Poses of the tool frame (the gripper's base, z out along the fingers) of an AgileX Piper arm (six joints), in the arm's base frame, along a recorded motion.
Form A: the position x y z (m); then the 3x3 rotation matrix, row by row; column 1 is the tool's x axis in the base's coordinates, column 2 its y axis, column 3 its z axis. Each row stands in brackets.
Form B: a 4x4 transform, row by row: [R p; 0 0 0 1], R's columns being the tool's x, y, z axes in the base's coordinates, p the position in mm. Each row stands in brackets. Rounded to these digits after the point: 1 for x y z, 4 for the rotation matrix.
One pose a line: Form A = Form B
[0.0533, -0.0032, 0.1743], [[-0.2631, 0.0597, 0.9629], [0.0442, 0.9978, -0.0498], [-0.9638, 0.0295, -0.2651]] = [[-0.2631, 0.0597, 0.9629, 53.3], [0.0442, 0.9978, -0.0498, -3.2], [-0.9638, 0.0295, -0.2651, 174.3], [0, 0, 0, 1]]
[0.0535, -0.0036, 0.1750], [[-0.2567, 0.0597, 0.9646], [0.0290, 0.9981, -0.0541], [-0.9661, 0.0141, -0.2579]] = [[-0.2567, 0.0597, 0.9646, 53.5], [0.0290, 0.9981, -0.0541, -3.6], [-0.9661, 0.0141, -0.2579, 175.0], [0, 0, 0, 1]]
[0.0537, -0.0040, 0.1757], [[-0.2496, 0.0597, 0.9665], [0.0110, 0.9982, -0.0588], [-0.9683, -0.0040, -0.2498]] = [[-0.2496, 0.0597, 0.9665, 53.7], [0.0110, 0.9982, -0.0588, -4.0], [-0.9683, -0.0040, -0.2498, 175.7], [0, 0, 0, 1]]
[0.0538, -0.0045, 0.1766], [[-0.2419, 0.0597, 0.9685], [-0.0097, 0.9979, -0.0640], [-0.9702, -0.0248, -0.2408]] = [[-0.2419, 0.0597, 0.9685, 53.8], [-0.0097, 0.9979, -0.0640, -4.5], [-0.9702, -0.0248, -0.2408, 176.6], [0, 0, 0, 1]]
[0.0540, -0.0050, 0.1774], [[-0.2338, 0.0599, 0.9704], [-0.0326, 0.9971, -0.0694], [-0.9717, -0.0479, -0.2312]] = [[-0.2338, 0.0599, 0.9704, 54.0], [-0.0326, 0.9971, -0.0694, -5.0], [-0.9717, -0.0479, -0.2312, 177.4], [0, 0, 0, 1]]
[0.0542, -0.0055, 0.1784], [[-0.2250, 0.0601, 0.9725], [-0.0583, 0.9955, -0.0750], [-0.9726, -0.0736, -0.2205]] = [[-0.2250, 0.0601, 0.9725, 54.2], [-0.0583, 0.9955, -0.0750, -5.5], [-0.9726, -0.0736, -0.2205, 178.4], [0, 0, 0, 1]]
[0.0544, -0.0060, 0.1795], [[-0.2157, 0.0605, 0.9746], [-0.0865, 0.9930, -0.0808], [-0.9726, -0.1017, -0.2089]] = [[-0.2157, 0.0605, 0.9746, 54.4], [-0.0865, 0.9930, -0.0808, -6.0], [-0.9726, -0.1017, -0.2089, 179.5], [0, 0, 0, 1]]
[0.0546, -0.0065, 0.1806], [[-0.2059, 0.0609, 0.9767], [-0.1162, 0.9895, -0.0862], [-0.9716, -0.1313, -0.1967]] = [[-0.2059, 0.0609, 0.9767, 54.6], [-0.1162, 0.9895, -0.0862, -6.5], [-0.9716, -0.1313, -0.1967, 180.6], [0, 0, 0, 1]]
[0.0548, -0.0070, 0.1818], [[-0.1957, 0.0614, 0.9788], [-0.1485, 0.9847, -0.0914], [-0.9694, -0.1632, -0.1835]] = [[-0.1957, 0.0614, 0.9788, 54.8], [-0.1485, 0.9847, -0.0914, -7.0], [-0.9694, -0.1632, -0.1835, 181.8], [0, 0, 0, 1]]
